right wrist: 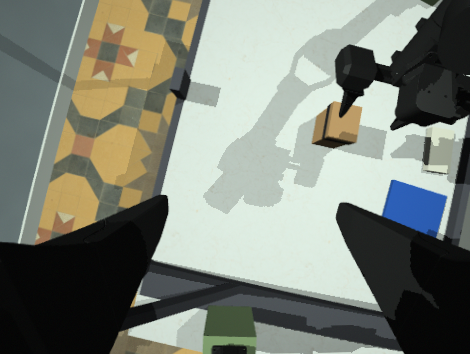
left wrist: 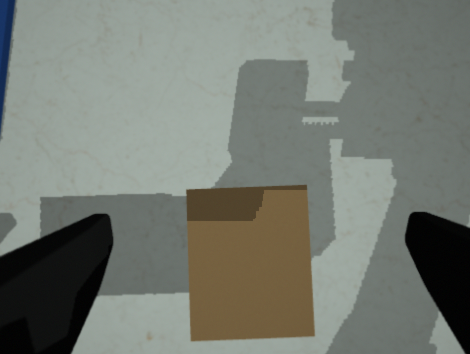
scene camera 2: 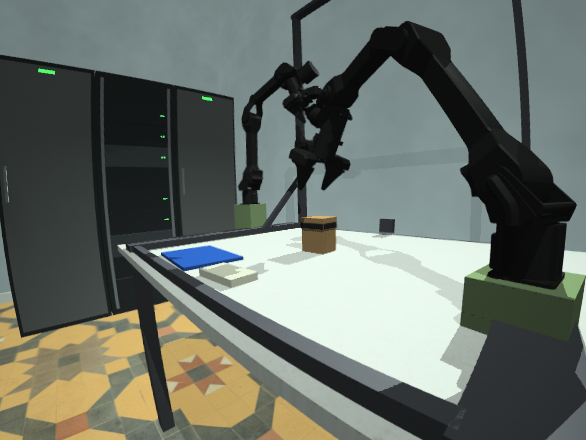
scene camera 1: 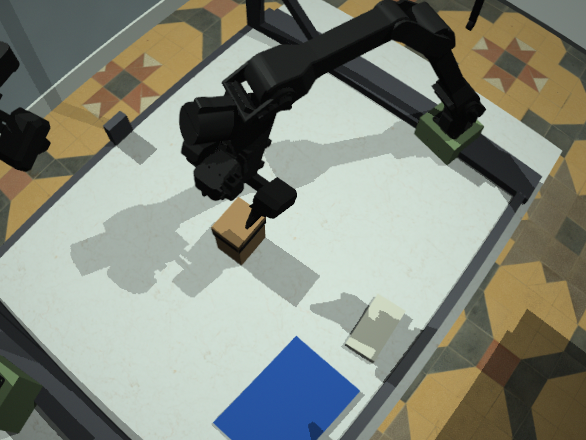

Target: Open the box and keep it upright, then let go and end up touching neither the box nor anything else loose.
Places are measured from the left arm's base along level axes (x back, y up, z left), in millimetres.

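Where they show: left gripper, between the fingertips: (right wrist: 365,122) (left wrist: 260,227) (scene camera 2: 311,189) (scene camera 1: 226,211); right gripper, between the fingertips: (right wrist: 253,206) (scene camera 2: 311,125); left arm's base, origin of its link: (scene camera 2: 526,276) (scene camera 1: 452,122); right arm's base, origin of its link: (scene camera 2: 250,204).
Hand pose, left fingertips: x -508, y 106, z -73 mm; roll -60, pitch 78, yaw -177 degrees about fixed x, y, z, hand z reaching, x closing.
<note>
Each offset is from my left fingertips to the centre of the thing.
A small brown box {dx +22, dy -89, dz -4 mm} (scene camera 1: 233,214) (scene camera 2: 319,242) (left wrist: 250,275) (right wrist: 351,127) stands upright on the white table, its lid on and a black band below the lid. My left gripper (scene camera 2: 313,188) (left wrist: 260,227) (right wrist: 365,122) is open and empty above the box, pointing down; the lid shows between its spread fingers in the left wrist view. In scene camera 2 there is a gap between its fingertips and the lid. In scene camera 1 the arm hides part of it. My right gripper (right wrist: 253,206) is open and empty, well away from the box; in scene camera 2 it is small and partly overlapped.
A flat blue panel {dx -106, dy -161, dz +288 mm} (scene camera 1: 290,390) (scene camera 2: 202,256) (right wrist: 415,207) and a cream block {dx +104, dy -158, dz +278 mm} (scene camera 1: 382,327) (scene camera 2: 227,275) (right wrist: 441,152) lie on the table. A small dark block {dx -35, dy -134, dz -364 mm} (scene camera 1: 118,128) (scene camera 2: 386,225) (right wrist: 180,85) is at the table's edge. Dark rails run along the edges.
</note>
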